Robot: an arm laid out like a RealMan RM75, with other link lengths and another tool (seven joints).
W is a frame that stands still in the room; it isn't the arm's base.
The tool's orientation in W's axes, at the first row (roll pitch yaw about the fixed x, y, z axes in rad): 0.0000, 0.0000, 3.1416
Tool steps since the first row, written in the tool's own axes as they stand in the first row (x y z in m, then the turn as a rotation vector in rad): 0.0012, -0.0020, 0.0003, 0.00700, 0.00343, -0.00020; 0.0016, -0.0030, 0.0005, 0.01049, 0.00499, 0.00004; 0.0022, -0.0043, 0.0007, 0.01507, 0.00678, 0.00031; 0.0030, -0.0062, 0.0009, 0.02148, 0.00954, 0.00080; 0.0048, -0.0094, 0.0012, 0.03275, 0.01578, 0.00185; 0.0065, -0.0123, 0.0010, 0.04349, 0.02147, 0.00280; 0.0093, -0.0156, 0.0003, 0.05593, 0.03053, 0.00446; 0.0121, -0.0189, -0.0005, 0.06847, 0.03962, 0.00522; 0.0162, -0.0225, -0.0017, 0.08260, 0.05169, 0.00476; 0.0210, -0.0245, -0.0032, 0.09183, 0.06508, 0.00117; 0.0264, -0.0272, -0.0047, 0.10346, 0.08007, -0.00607; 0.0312, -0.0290, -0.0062, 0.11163, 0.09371, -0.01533
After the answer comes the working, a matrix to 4 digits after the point.
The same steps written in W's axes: -0.0012, 0.0020, 0.0003, -0.00700, -0.00343, -0.00020; -0.0016, 0.0030, 0.0005, -0.01049, -0.00499, 0.00004; -0.0022, 0.0043, 0.0007, -0.01507, -0.00678, 0.00031; -0.0030, 0.0062, 0.0009, -0.02148, -0.00954, 0.00080; -0.0048, 0.0094, 0.0012, -0.03275, -0.01578, 0.00185; -0.0065, 0.0123, 0.0010, -0.04349, -0.02147, 0.00280; -0.0093, 0.0156, 0.0003, -0.05593, -0.03053, 0.00446; -0.0121, 0.0189, -0.0005, -0.06847, -0.03962, 0.00522; -0.0162, 0.0225, -0.0017, -0.08260, -0.05169, 0.00476; -0.0210, 0.0245, -0.0032, -0.09183, -0.06508, 0.00117; -0.0264, 0.0272, -0.0047, -0.10346, -0.08007, -0.00607; -0.0312, 0.0290, -0.0062, -0.11163, -0.09371, -0.01533
The tool's axes in the first row as the columns of a matrix, in W's axes (rounded; the answer above uses it unrounded):
-1.0000, 0.0000, 0.0000
0.0000, -1.0000, 0.0000
0.0000, 0.0000, 1.0000

